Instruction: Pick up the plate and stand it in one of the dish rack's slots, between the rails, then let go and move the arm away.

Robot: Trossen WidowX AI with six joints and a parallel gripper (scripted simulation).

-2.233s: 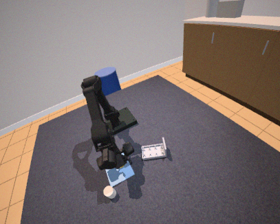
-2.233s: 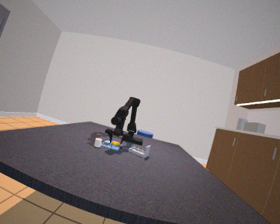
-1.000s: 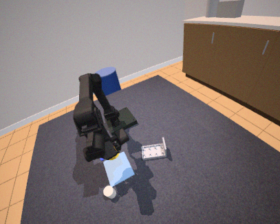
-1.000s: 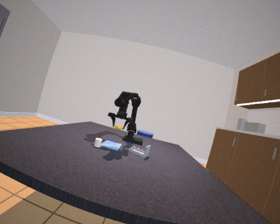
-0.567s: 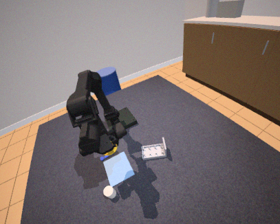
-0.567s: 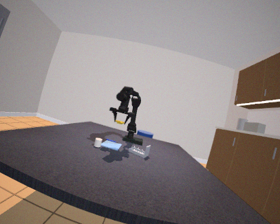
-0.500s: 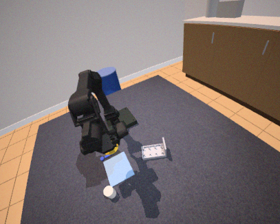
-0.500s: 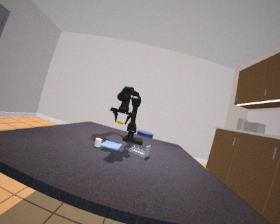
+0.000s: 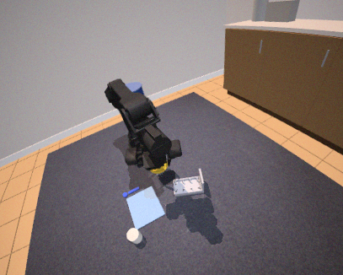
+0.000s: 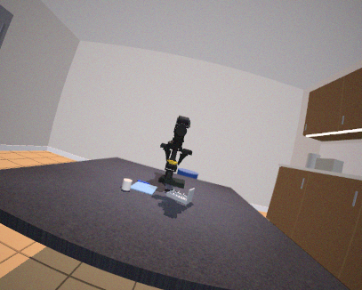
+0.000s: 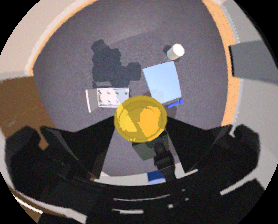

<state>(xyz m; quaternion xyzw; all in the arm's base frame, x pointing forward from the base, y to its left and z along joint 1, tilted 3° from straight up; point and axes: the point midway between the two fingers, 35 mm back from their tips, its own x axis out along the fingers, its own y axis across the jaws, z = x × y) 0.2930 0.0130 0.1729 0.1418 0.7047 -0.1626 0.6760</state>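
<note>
Now: gripper tip 160 mm above the dish rack, 80 mm to the right of it and 40 mm short of it. Round my gripper tip: yellow plate 10 mm above; blue spoon 180 mm below, 160 mm to the right, 90 mm behind; light blue mat 180 mm below, 120 mm to the right, 10 mm ahead.
</note>
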